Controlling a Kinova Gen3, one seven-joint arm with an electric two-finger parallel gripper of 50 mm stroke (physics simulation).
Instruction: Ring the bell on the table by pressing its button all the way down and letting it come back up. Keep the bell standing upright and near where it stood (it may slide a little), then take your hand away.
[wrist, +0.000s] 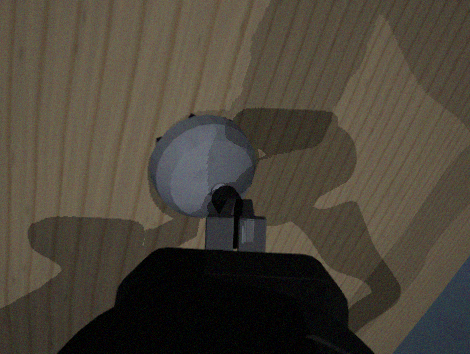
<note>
The picture shows: my gripper and a bell.
</note>
